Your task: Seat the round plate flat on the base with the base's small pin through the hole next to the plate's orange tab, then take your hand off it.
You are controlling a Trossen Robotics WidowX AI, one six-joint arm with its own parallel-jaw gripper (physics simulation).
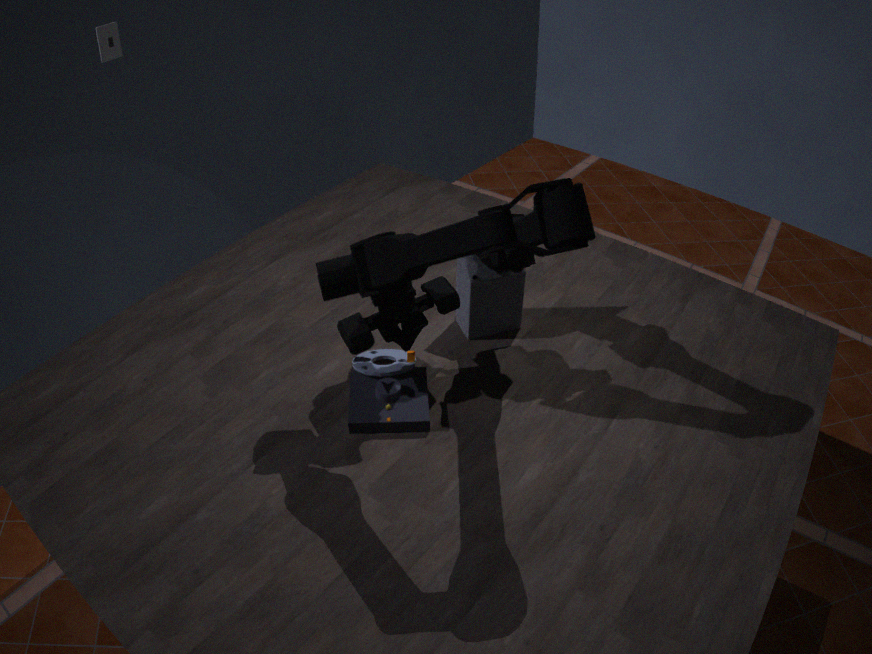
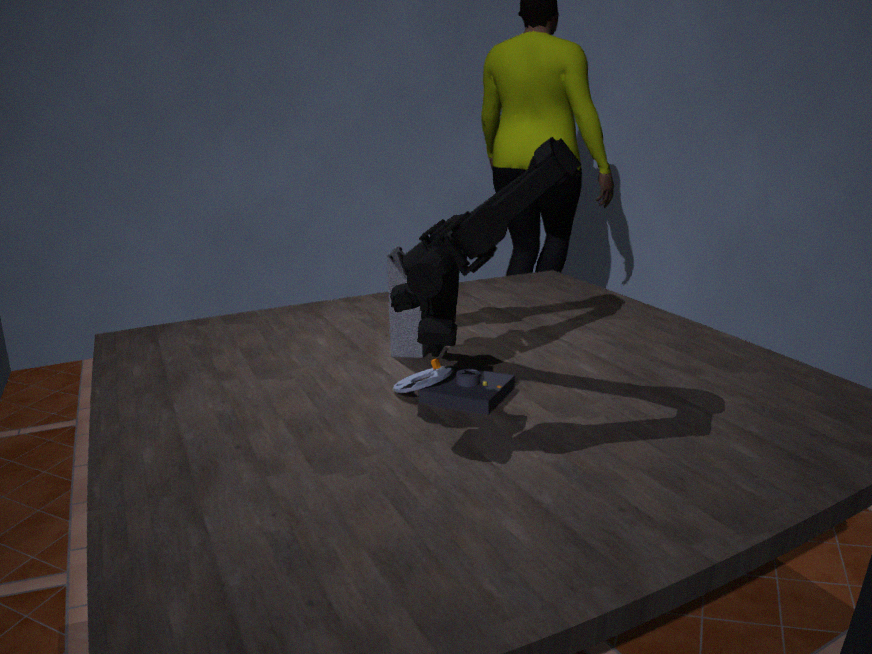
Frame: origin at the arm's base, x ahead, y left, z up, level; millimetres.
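Seen in the pictures: gripper, fingertip midpoint: (image 1: pixel 406 349) (image 2: pixel 435 355).
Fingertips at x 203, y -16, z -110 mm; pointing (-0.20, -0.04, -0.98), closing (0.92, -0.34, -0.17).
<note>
A point is followed by its place in that frame.
The round pale plate (image 1: pixel 382 372) {x 261, y -12, z -121 mm} (image 2: pixel 406 386) {x 246, y -82, z -142 mm} is tilted, one side resting on the far edge of the dark square base (image 1: pixel 364 411) {x 330, y 19, z -137 mm} (image 2: pixel 450 399) {x 319, y -28, z -145 mm}, the other hanging low beyond it. Its orange tab (image 1: pixel 410 356) {x 199, y -11, z -124 mm} (image 2: pixel 435 363) {x 201, y -15, z -125 mm} is on the raised side. The base's round central boss (image 1: pixel 388 389) {x 282, y 24, z -120 mm} (image 2: pixel 468 378) {x 297, y 12, z -122 mm} stands uncovered, clear of the plate's centre hole. A small yellow pin (image 1: pixel 388 406) {x 300, y 42, z -132 mm} (image 2: pixel 484 383) {x 301, y 38, z -133 mm} and an orange mark (image 1: pixel 388 419) {x 317, y 59, z -136 mm} (image 2: pixel 499 386) {x 317, y 59, z -136 mm} show on the base. My gripper (image 1: pixel 404 343) {x 203, y -16, z -110 mm} (image 2: pixel 436 352) {x 203, y -16, z -110 mm} is shut and empty, pointing down just above and behind the plate near the tab.
A speckled grey block (image 1: pixel 493 306) {x 26, y 21, z -98 mm} (image 2: pixel 406 334) {x 53, y -27, z -114 mm} stands behind the base, near the arm. The arm (image 1: pixel 457 239) {x 269, y 146, z 190 mm} (image 2: pixel 500 211) {x 283, y 74, z 151 mm} reaches over the wooden table (image 1: pixel 598 506) {x 221, y 388, z -161 mm} (image 2: pixel 281 492) {x 505, y -328, z -161 mm} and casts long shadows. A person in a yellow top (image 2: pixel 535 98) stands beyond the table.
</note>
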